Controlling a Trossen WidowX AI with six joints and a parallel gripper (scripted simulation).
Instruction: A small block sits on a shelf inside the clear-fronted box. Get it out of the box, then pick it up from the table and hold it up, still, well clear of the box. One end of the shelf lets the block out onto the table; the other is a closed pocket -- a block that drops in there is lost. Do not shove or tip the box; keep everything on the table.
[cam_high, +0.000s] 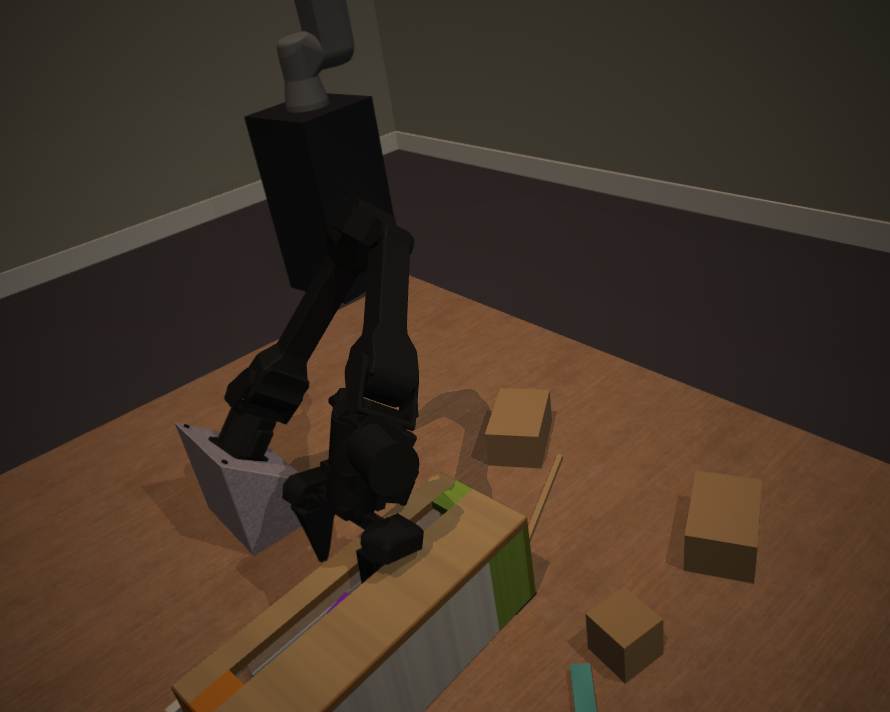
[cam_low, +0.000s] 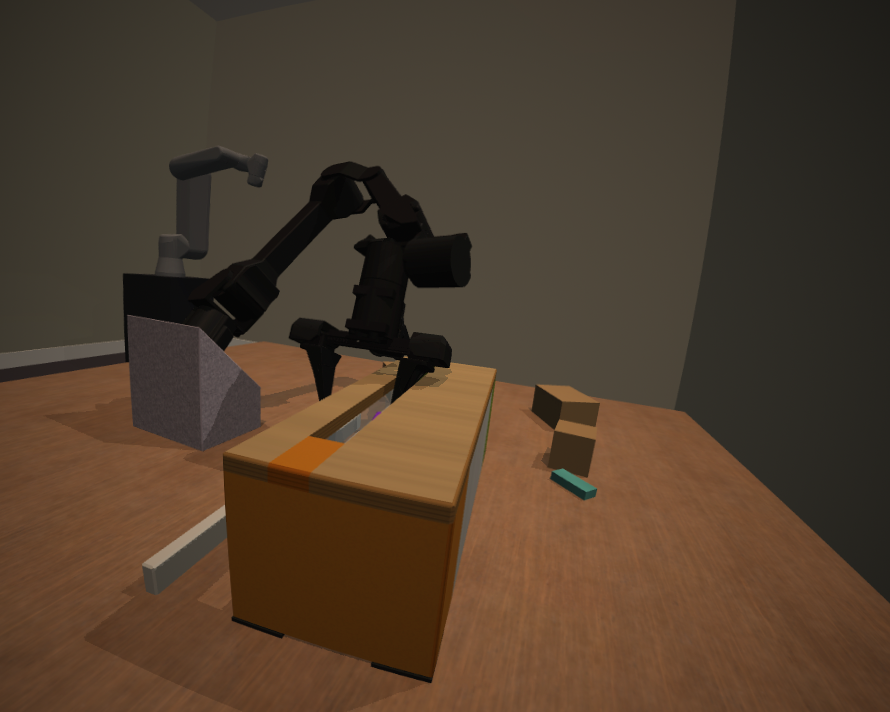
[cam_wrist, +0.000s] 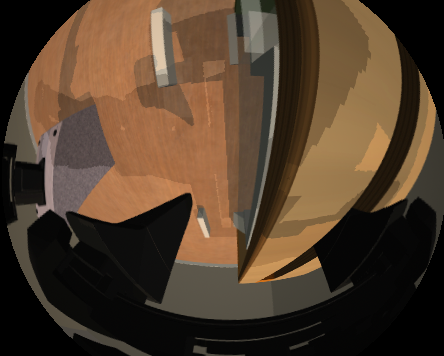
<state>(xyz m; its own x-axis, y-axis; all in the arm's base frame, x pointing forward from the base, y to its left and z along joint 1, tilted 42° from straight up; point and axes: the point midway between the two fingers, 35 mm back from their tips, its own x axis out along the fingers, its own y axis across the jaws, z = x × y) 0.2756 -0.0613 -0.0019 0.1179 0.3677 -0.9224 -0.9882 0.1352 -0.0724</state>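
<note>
Now: the wooden-topped box 30 mm to the right of my gripper tip, 30 mm ahead of it and 20 mm below it. Round my gripper tip: purple block: 50 mm ahead, 40 mm to the right; then thin stick: 300 mm to the left, 80 mm below, 70 mm ahead; then teal strip: 270 mm ahead, 80 mm below, 70 mm to the left.
</note>
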